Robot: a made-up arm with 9 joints. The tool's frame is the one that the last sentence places.
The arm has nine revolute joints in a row. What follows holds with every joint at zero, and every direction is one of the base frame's.
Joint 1 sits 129.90 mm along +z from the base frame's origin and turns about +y.
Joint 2 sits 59.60 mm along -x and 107.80 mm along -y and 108.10 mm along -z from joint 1 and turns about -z.
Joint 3 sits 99.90 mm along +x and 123.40 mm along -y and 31.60 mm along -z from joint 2 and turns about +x.
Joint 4 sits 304.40 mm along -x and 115.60 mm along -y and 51.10 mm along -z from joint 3 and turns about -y.
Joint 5 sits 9.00 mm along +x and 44.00 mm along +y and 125.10 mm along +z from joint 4 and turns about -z.
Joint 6 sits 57.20 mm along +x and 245.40 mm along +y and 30.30 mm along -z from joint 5 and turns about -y.
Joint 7 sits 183.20 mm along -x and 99.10 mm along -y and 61.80 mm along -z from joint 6 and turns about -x.
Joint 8 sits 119.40 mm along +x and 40.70 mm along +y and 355.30 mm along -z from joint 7 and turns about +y.
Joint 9 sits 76.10 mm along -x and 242.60 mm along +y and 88.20 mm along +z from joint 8 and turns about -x.
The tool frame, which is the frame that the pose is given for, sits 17.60 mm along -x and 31.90 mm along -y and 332.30 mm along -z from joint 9; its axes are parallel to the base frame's.
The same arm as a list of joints. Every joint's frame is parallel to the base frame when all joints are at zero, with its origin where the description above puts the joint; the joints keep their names.
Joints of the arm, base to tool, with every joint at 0 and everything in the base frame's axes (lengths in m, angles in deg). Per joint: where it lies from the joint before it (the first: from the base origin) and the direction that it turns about. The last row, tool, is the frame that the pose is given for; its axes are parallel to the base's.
joint 1: axis +y xyz 0 0 0.1299
joint 2: axis -z xyz -0.0596 -0.1078 -0.1081
joint 3: axis +x xyz 0.0999 -0.1234 -0.0316
joint 4: axis -y xyz -0.3044 -0.1156 -0.0511
joint 5: axis -z xyz 0.009 0.044 0.1251
joint 6: axis -y xyz 0.0572 0.2454 -0.0303
joint 7: axis -x xyz -0.1832 -0.0991 -0.0618
joint 8: axis +y xyz 0.1194 0.0407 -0.3553
joint 9: axis -x xyz -0.0761 0.2426 0.0882
tool: xyz -0.0176 -0.0319 -0.3323

